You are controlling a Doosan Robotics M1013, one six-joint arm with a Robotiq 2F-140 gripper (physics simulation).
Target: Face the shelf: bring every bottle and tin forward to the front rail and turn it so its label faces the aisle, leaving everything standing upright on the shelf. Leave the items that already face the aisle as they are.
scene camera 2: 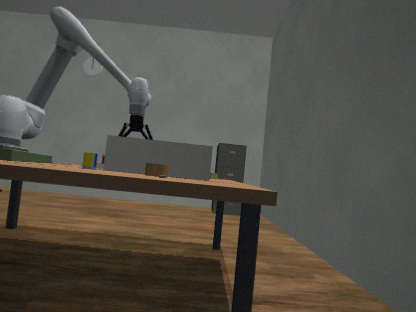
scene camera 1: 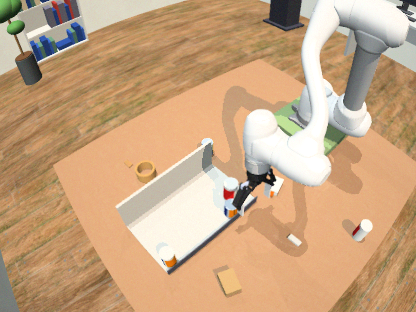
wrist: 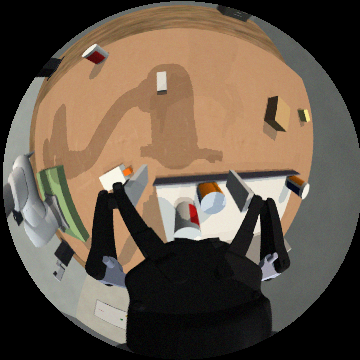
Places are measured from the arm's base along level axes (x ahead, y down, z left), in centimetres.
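Pixels of known places: gripper, between the fingertips: (scene camera 1: 253, 204) (wrist: 188, 175); arm's base, origin of its link: (scene camera 1: 309, 120) (wrist: 55, 209).
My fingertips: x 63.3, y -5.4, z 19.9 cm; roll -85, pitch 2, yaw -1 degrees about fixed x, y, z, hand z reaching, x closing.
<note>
Ahead of a thing's pixels: the offset from my fingertips to its top centre.
The white shelf (scene camera 1: 175, 225) (scene camera 2: 160, 155) has a dark front rail (scene camera 1: 205, 247) (wrist: 175, 181). A white tin with a red patch @(dy -0.5, dx +0.5, dz -13.3 cm) (scene camera 1: 230, 190) (wrist: 188, 215) stands upright behind the rail at the right end; its red faces along the shelf. An orange-and-blue tin @(dy +2.4, dx +5.6, dz -6.8 cm) (scene camera 1: 230, 209) (wrist: 211, 196) stands close to the rail, orange towards it. An orange-and-blue bottle @(dy -0.2, dx +38.1, dz -3.9 cm) (scene camera 1: 169, 258) (wrist: 298, 186) stands at the left end by the rail. My gripper (scene camera 1: 255, 200) (scene camera 2: 135, 137) (wrist: 188, 175) is open and empty, above the right end, its fingers spread either side of the two tins in the wrist view.
A white-and-orange box @(dy +8.0, dx -18.1, dz -3.9 cm) (scene camera 1: 275, 187) (wrist: 114, 177), a small white block @(dy +9.6, dx -6.2, dz +20.4 cm) (scene camera 1: 294, 240) (wrist: 161, 81), a tan block @(dy +5.8, dx +26.0, dz +16.9 cm) (scene camera 1: 229, 281) (wrist: 281, 114) and a red-and-white tin @(dy +0.9, dx -29.6, dz +39.8 cm) (scene camera 1: 362, 230) (wrist: 95, 54) are outside the shelf. A brown ring @(dy +5.8, dx +22.6, dz -47.1 cm) (scene camera 2: 157, 170) and a yellow-and-blue item @(dy +3.8, dx -8.5, dz -40.4 cm) (scene camera 2: 89, 160) stand behind it.
</note>
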